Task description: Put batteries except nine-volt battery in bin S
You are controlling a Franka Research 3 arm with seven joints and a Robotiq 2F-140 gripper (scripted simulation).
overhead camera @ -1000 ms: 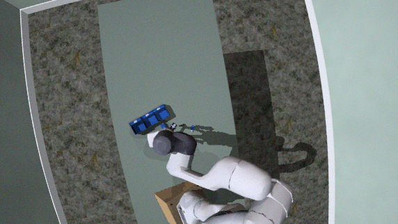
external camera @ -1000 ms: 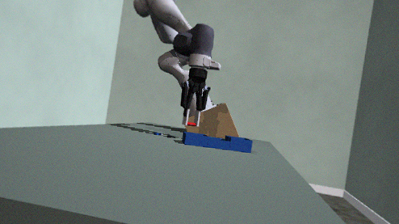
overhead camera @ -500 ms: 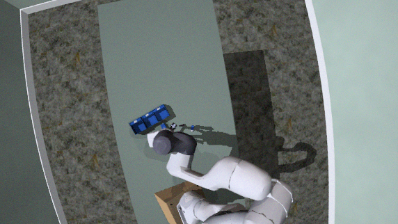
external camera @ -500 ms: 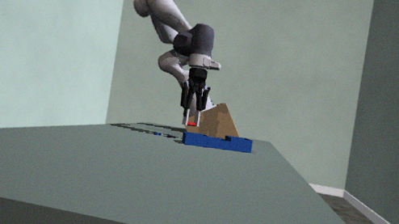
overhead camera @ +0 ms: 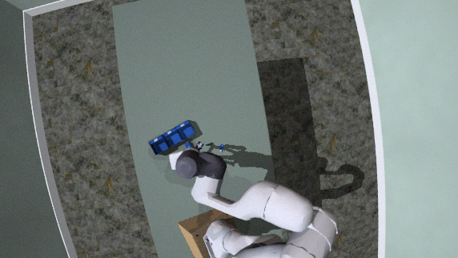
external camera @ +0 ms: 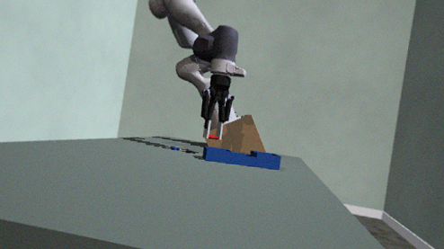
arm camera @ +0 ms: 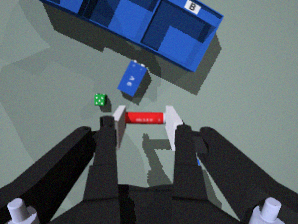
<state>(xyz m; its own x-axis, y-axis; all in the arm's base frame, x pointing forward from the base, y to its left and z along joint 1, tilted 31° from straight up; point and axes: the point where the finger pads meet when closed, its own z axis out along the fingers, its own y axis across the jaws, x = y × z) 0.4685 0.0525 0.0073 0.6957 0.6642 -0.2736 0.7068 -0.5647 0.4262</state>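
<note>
The blue bin lies 130 mm to the left of my hand, 80 mm ahead of it and 70 mm below it. Also, from my hand: blue nine-volt battery: 90 mm below, 50 mm to the left, 30 mm ahead; then red cylindrical battery: 30 mm below; then green item: 90 mm below, 60 mm to the left, 40 mm behind.
</note>
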